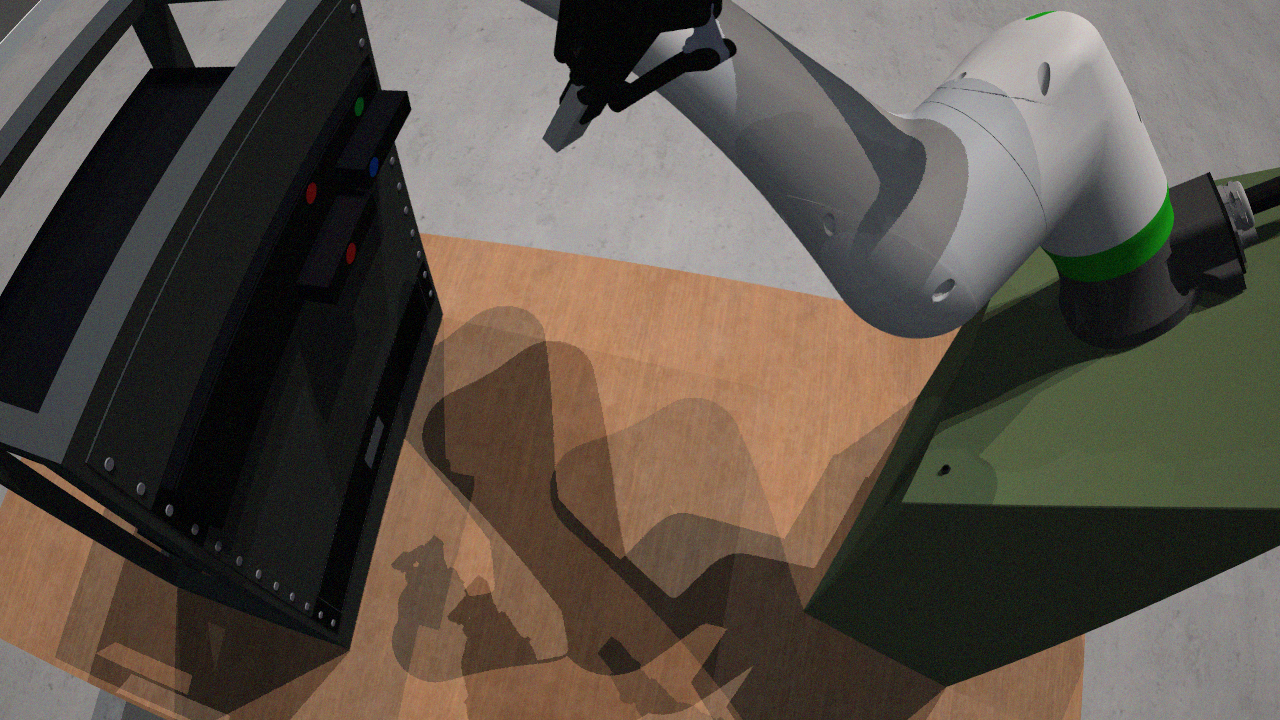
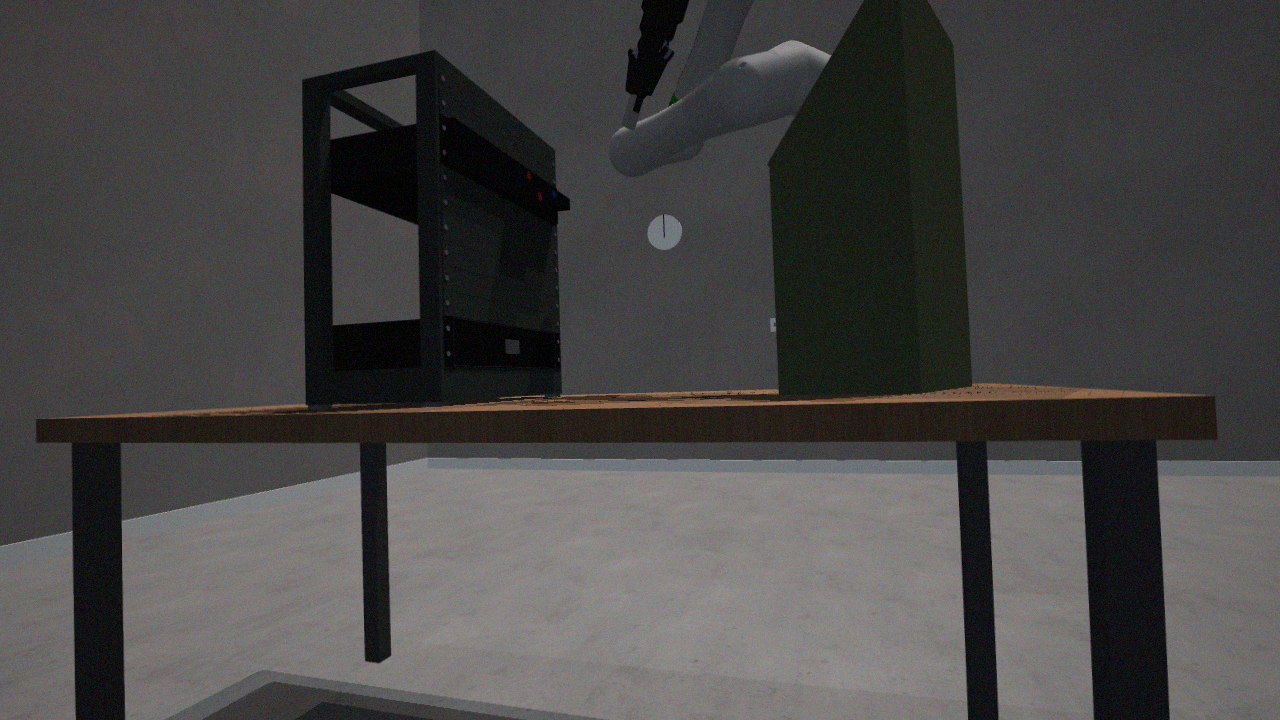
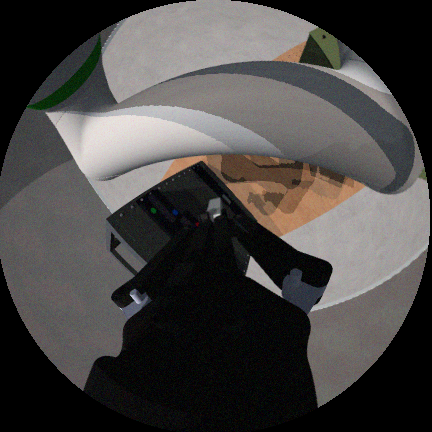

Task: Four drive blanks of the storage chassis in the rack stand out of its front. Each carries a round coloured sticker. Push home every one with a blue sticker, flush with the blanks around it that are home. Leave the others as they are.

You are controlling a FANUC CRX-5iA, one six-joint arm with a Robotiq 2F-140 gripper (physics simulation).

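Observation:
The rack [image 1: 53, 434] [image 2: 431, 268] [image 3: 130, 230] holds the chassis near its top. The blank with the blue sticker [image 1: 374, 167] [image 2: 553, 193] [image 3: 175, 212] stands clearly out of the front. Beside it, the blank with the lower red sticker [image 1: 350, 253] [image 2: 539, 196] [image 3: 197, 224] also stands out. A green sticker [image 1: 358, 106] [image 3: 153, 210] and another red sticker [image 1: 310, 193] [image 2: 528, 175] sit in the upper row; how far their blanks stand out is hard to tell. My gripper [image 1: 556, 143] [image 2: 631, 116] [image 3: 216, 206] is shut and empty, in the air in front of the rack, apart from the blanks.
The rack stands on a wooden table [image 1: 716, 358] [image 2: 671, 422] [image 3: 300, 215]. A green pedestal [image 1: 1118, 429] [image 2: 859, 268] [image 3: 325, 47] carries the arm on the other side of the table. The arm's grey link [image 1: 805, 134] [image 3: 275, 110] spans between pedestal and gripper.

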